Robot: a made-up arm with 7 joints.
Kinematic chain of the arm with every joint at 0, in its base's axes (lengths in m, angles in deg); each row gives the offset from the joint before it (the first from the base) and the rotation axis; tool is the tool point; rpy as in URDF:
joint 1: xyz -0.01 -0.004 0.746 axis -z
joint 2: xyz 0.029 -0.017 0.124 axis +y
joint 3: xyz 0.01 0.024 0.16 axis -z
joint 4: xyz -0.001 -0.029 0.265 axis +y
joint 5: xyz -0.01 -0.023 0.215 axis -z
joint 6: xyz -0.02 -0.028 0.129 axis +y
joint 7: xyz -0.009 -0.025 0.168 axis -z
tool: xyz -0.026 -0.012 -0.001 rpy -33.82 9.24 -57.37
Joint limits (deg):
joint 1: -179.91..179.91
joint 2: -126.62..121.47
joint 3: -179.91..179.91
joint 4: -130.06..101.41
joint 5: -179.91..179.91
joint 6: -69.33..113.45
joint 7: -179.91..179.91
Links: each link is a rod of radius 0.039 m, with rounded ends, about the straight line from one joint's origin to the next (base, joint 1, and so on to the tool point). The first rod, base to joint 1, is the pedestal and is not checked.
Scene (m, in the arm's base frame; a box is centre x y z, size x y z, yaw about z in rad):
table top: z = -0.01
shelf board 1: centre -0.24 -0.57 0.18 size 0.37 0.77 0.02 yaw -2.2
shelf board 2: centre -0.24 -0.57 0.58 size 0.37 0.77 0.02 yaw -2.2
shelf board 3: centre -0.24 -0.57 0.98 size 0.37 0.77 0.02 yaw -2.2
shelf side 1: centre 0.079 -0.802 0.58 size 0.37 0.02 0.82 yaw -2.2
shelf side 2: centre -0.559 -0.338 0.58 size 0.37 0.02 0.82 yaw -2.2
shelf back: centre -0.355 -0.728 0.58 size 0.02 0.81 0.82 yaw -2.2
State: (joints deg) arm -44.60 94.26 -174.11 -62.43 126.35 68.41 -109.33
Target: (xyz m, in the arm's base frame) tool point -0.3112 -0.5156 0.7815
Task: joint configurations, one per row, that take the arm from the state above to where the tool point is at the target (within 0.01 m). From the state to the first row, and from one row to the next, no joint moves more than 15 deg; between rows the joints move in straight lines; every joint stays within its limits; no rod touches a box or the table.
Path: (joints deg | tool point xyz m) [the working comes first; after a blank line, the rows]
Joints at the target: 73.67 76.50 -103.69 -81.97 144.07 47.78 -103.81
Straight joint move there: touches shelf board 2.

1: -36.06 84.11 -164.20 -73.91 122.57 60.31 -111.16 | 0.3741 0.2823 0.4464
2: -27.51 73.97 -154.30 -85.40 118.80 52.22 -112.98 | 0.4462 0.1469 0.5137
3: -18.97 63.82 -144.39 -96.88 115.02 44.12 -114.81 | 0.4623 -0.0033 0.5910
4: -10.42 53.67 -134.49 -108.36 111.24 36.02 -116.63 | 0.4149 -0.1412 0.6683
5: 3.60 57.48 -129.35 -103.96 116.71 37.98 -114.50 | 0.3641 -0.2862 0.6737
6: 17.61 61.28 -124.22 -99.56 122.18 39.94 -112.36 | 0.2694 -0.4097 0.6851
7: 31.63 65.09 -119.09 -95.17 127.65 41.90 -110.22 | 0.1407 -0.4994 0.7022
8: 45.64 68.89 -113.96 -90.77 133.12 43.86 -108.09 | -0.0083 -0.5475 0.7247
9: 59.66 72.70 -108.83 -86.37 138.60 45.82 -105.95 | -0.1634 -0.5520 0.7515
10: 73.67 76.50 -103.69 -81.97 144.07 47.78 -103.81 | -0.3112 -0.5156 0.7816

